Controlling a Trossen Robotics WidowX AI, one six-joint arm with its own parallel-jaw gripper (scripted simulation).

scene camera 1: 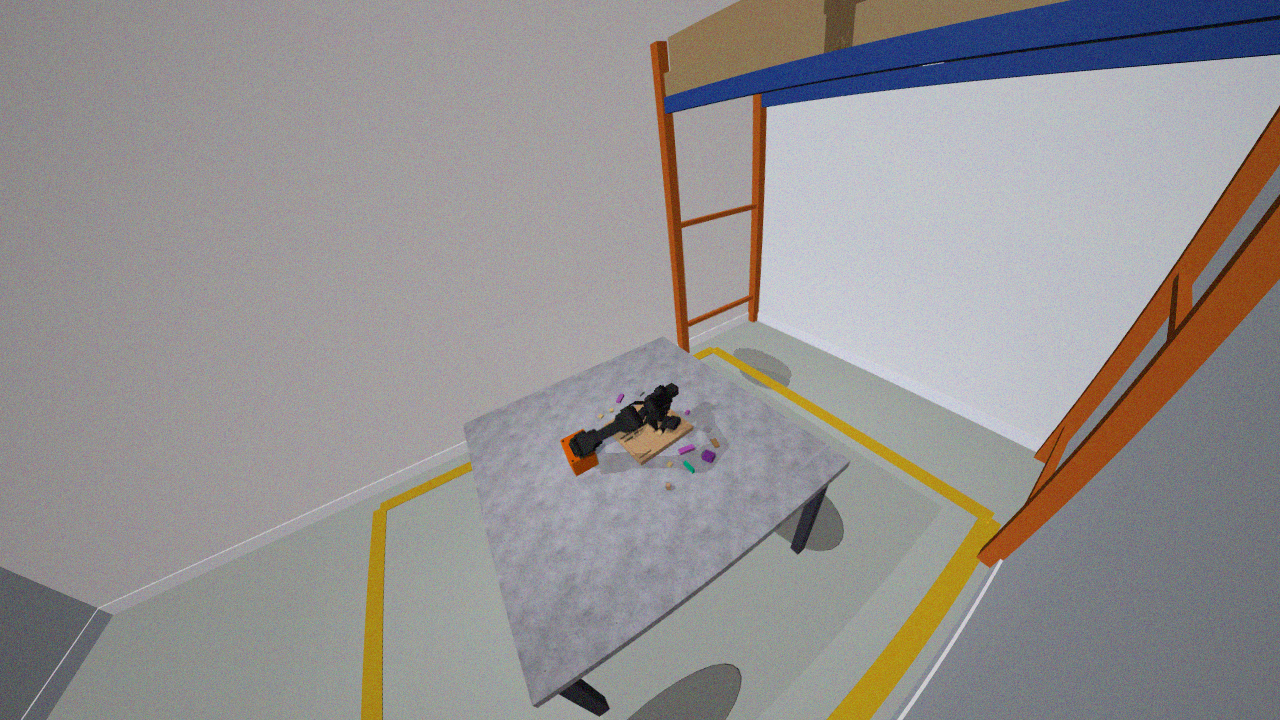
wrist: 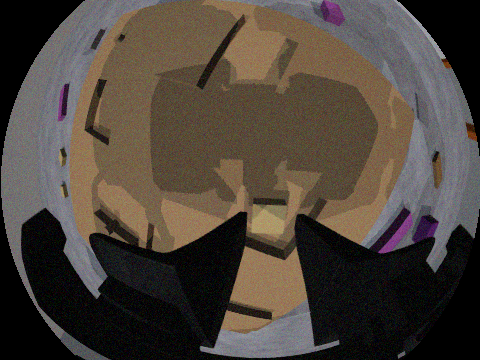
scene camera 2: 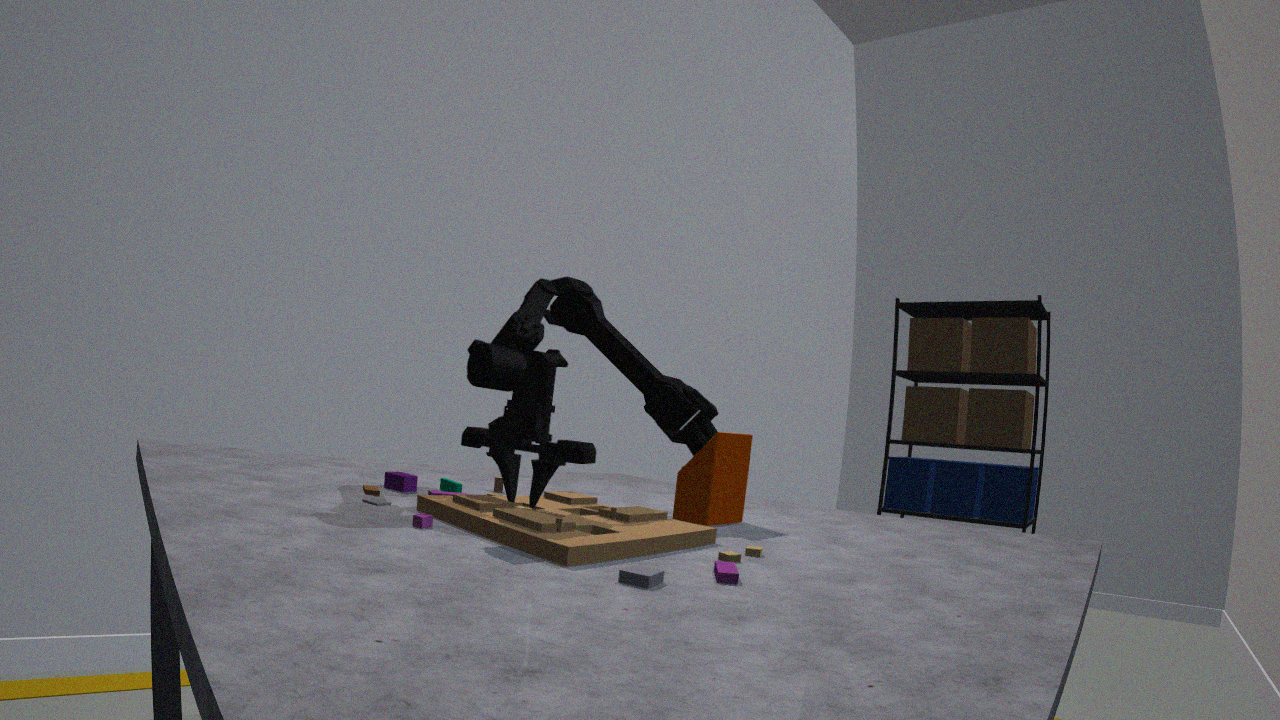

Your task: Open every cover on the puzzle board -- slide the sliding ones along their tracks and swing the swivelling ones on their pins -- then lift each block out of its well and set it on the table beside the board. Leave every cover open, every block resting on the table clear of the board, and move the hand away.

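Observation:
I can see my gripper in scene camera 2 [scene camera 2: 521,505], and the wrist view shows it too [wrist: 271,220]. A tan block [wrist: 268,214] is visible to me. So are a cover [wrist: 239,319] and, at another spot, a cover [wrist: 103,224].

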